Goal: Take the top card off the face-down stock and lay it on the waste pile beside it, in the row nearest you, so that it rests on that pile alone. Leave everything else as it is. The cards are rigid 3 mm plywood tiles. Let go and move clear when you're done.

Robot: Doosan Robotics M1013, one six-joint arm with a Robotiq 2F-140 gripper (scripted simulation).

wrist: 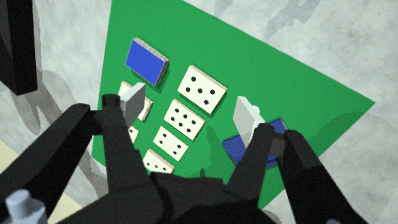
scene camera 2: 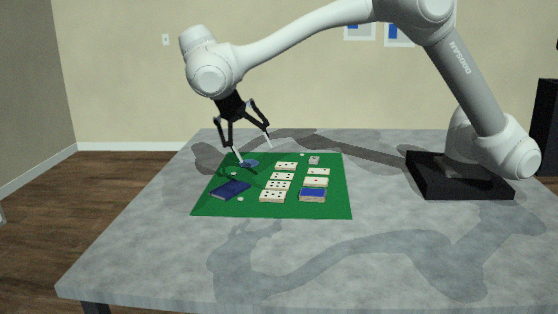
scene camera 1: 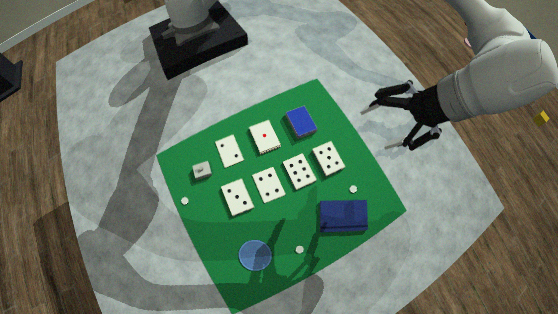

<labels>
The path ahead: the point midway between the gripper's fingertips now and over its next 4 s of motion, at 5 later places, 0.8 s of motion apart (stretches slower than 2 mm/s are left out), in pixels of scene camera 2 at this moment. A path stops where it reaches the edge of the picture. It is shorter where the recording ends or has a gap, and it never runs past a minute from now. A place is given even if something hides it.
The gripper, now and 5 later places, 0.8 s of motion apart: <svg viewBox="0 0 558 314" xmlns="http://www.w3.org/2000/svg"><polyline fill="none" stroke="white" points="256,153 294,165 312,172 312,183 312,189 312,190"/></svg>
</labels>
